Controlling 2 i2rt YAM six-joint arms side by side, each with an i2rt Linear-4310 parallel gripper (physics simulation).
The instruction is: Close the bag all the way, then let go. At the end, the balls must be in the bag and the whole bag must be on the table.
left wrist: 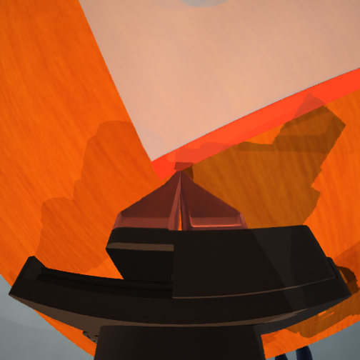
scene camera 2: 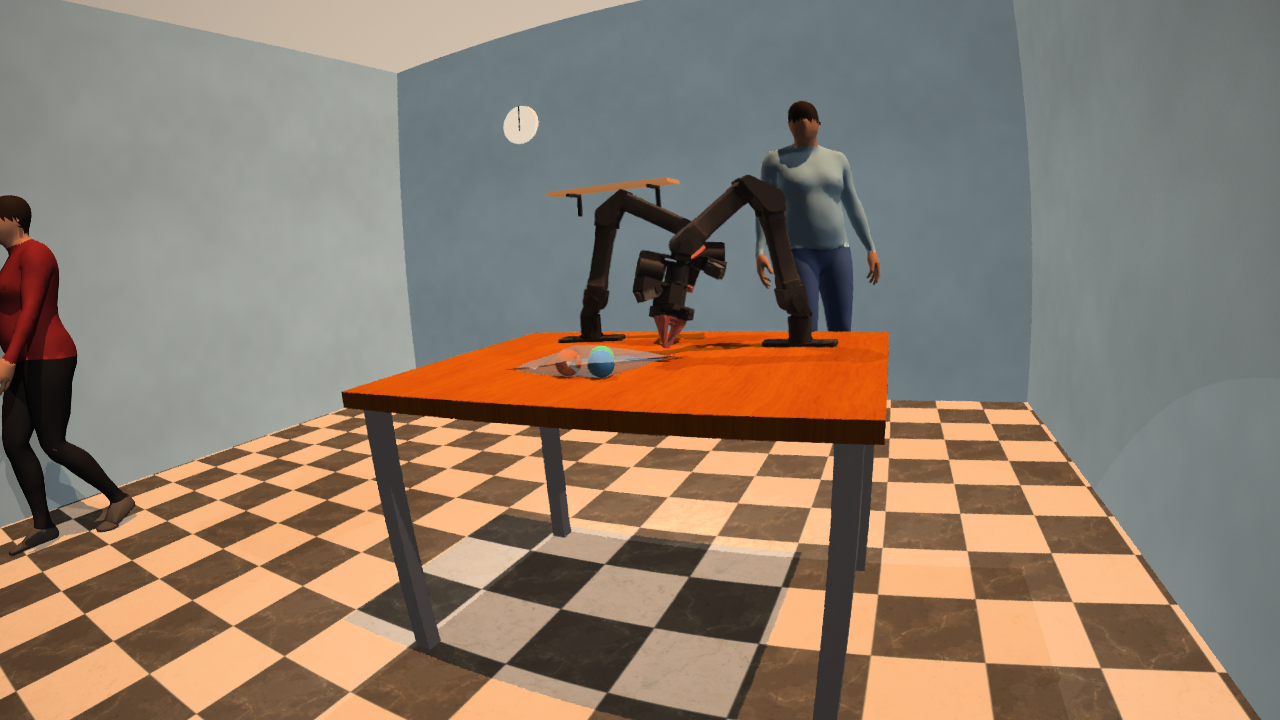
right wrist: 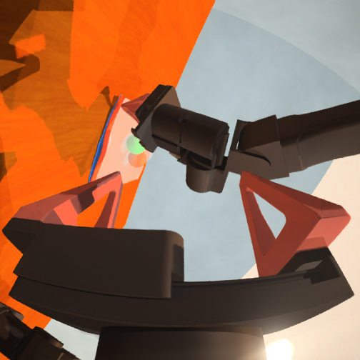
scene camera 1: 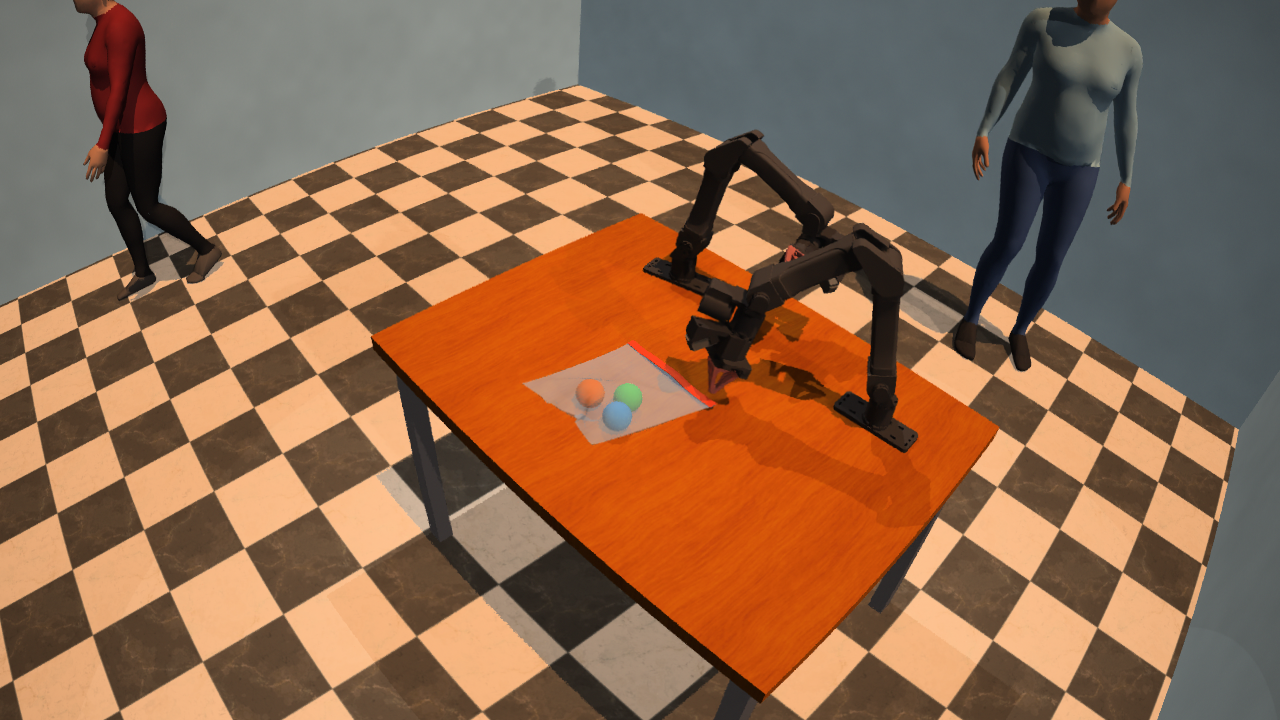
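Note:
The clear bag (scene camera 1: 556, 383) (left wrist: 210, 75) lies flat on the table (scene camera 1: 716, 537) (scene camera 2: 760, 394), with the orange ball (scene camera 1: 589, 392) (scene camera 2: 567, 361), green ball (scene camera 1: 628, 395) (right wrist: 135, 144) and blue ball (scene camera 1: 616, 415) (scene camera 2: 600, 364) inside. Its red strip (scene camera 1: 666, 372) (left wrist: 225, 131) runs along the mouth; a blue strip (right wrist: 100, 145) shows beside it in the right wrist view. My left gripper (scene camera 1: 715, 391) (scene camera 2: 666, 346) (left wrist: 180, 177) is shut and empty, its tips at or just above the red strip near one corner. Contact is unclear. My right gripper (scene camera 1: 792, 255) is open and empty, raised away from the bag.
My arms cross above the table, and the left arm's wrist (right wrist: 190, 130) shows beyond the right fingers in the right wrist view. A person in red (scene camera 1: 125, 80) and a person in pale blue (scene camera 1: 1069, 98) (scene camera 2: 812, 197) stand on the floor around the table.

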